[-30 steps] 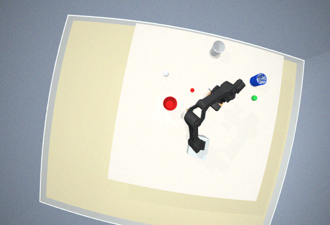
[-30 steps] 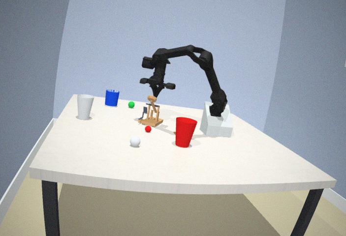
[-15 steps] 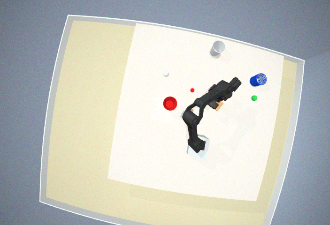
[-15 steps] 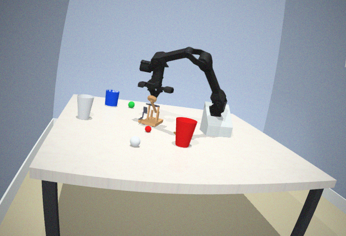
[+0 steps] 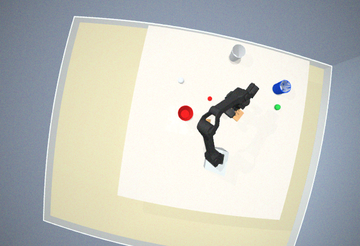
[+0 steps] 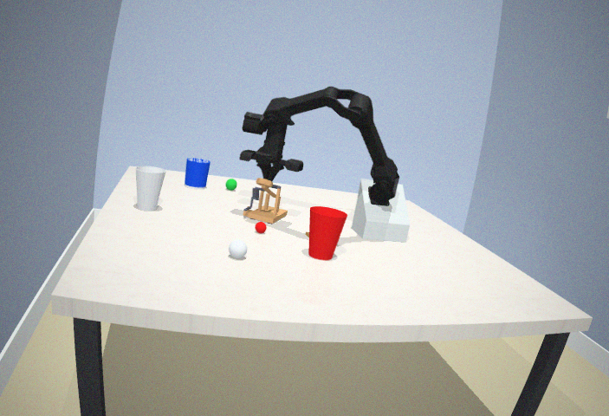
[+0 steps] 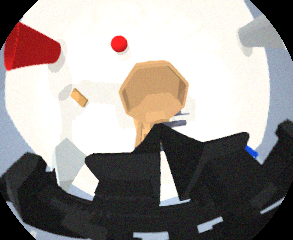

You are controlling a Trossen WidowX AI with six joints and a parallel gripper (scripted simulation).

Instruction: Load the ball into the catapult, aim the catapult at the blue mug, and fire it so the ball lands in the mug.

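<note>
Now: the catapult 3 cm below my gripper tip, 1 cm to the right of it and 1 cm ahead of it. Round my gripper tip: small tan block: 14 cm to the left, 12 cm behind, 10 cm below; then red ball: 14 cm to the left, 8 cm below, 3 cm ahead; then red cup: 30 cm to the left, 10 cm behind, 7 cm below.
</note>
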